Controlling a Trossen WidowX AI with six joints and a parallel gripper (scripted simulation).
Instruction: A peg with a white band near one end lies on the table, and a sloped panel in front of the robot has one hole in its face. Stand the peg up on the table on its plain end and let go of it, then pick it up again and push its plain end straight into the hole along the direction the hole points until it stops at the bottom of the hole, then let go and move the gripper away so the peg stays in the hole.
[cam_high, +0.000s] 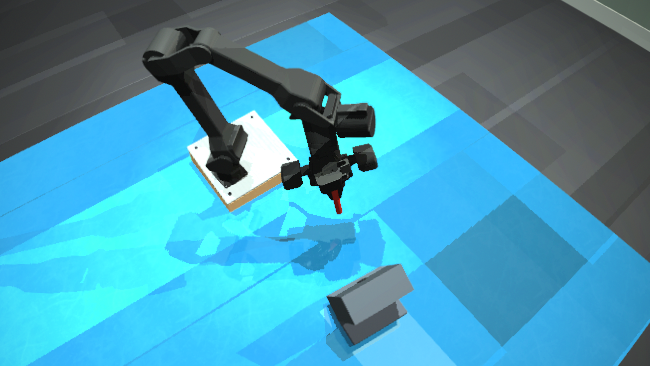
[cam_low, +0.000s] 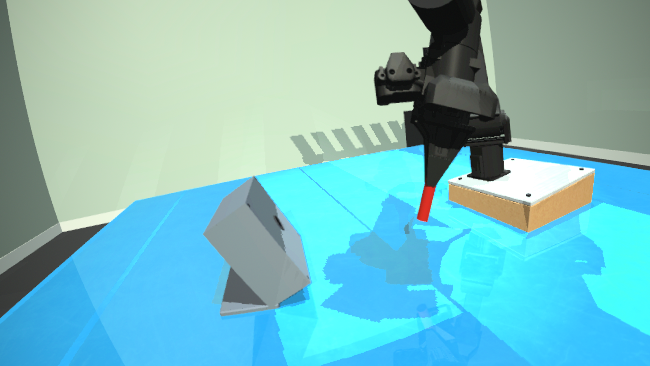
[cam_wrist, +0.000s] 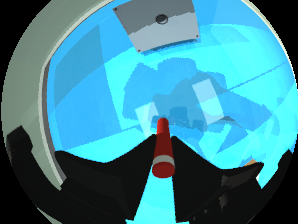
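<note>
My gripper tip is now 180 mm short of the grey sloped panel, 80 mm to the left of it and 40 mm above it. Round my gripper tip: red peg: 20 mm above, 10 mm behind.
</note>
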